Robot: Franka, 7 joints.
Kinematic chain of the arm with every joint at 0, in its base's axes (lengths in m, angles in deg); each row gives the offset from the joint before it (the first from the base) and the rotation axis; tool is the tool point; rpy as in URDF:
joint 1: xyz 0 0 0.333 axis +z
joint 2: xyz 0 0 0 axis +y
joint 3: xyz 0 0 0.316 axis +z
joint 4: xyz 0.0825 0 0 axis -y
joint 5: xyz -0.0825 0 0.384 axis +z
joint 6: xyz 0 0 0 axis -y
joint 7: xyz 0.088 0 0 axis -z
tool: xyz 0 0 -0.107 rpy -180 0 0
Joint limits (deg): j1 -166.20..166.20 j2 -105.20..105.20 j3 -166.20..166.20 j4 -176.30..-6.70 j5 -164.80..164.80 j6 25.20..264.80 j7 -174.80..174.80
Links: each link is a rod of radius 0.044 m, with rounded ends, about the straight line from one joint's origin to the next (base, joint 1, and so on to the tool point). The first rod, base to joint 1, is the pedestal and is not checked.
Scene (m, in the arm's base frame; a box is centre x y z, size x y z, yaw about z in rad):
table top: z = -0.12
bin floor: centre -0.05 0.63 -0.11 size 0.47 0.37 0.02 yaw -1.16
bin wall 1: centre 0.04 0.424 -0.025 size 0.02 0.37 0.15 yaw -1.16
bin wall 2: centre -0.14 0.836 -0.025 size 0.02 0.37 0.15 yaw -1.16
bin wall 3: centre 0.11 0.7 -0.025 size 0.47 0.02 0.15 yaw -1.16
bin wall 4: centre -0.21 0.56 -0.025 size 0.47 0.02 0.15 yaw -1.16
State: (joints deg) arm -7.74 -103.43 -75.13 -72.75 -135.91 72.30 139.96
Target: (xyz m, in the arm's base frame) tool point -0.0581 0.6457 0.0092
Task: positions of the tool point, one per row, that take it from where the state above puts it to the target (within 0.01 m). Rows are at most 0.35 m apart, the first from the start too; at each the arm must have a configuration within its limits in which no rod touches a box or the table.
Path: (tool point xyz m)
1: -0.7404 -0.0884 0.1508
2: -0.6971 0.2044 0.1130
3: -0.5407 0.4488 0.1060
4: -0.3104 0.6015 0.1264
5: -0.0581 0.6457 0.1683
6: -0.0542 0.6537 0.0891
7: -0.0581 0.6457 0.0092

